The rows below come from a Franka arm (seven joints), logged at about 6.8 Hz.
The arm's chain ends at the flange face. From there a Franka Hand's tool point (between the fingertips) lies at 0.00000 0.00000 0.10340 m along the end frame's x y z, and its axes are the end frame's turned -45 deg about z.
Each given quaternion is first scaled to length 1.
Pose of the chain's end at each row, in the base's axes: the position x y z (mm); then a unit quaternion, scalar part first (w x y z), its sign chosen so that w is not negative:
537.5 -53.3 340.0 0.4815 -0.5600 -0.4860 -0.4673
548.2 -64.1 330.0 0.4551 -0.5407 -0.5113 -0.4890
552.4 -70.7 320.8 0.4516 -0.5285 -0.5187 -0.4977
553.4 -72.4 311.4 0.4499 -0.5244 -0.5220 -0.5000
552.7 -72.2 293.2 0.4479 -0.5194 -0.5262 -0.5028
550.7 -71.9 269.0 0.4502 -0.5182 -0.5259 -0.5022
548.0 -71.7 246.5 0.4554 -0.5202 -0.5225 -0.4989
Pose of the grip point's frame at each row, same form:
543.2 49.4 329.7 0.2660 -0.3314 -0.6633 -0.6160
554.8 38.5 318.9 0.2333 -0.3039 -0.6793 -0.6259
558.4 32.0 310.8 0.2268 -0.2898 -0.6815 -0.6326
559.1 30.4 301.6 0.2243 -0.2847 -0.6830 -0.6341
558.0 30.6 283.6 0.2214 -0.2785 -0.6849 -0.6359
555.6 31.0 259.7 0.2237 -0.2775 -0.6842 -0.6363
552.5 31.2 237.5 0.2298 -0.2807 -0.6818 -0.6352

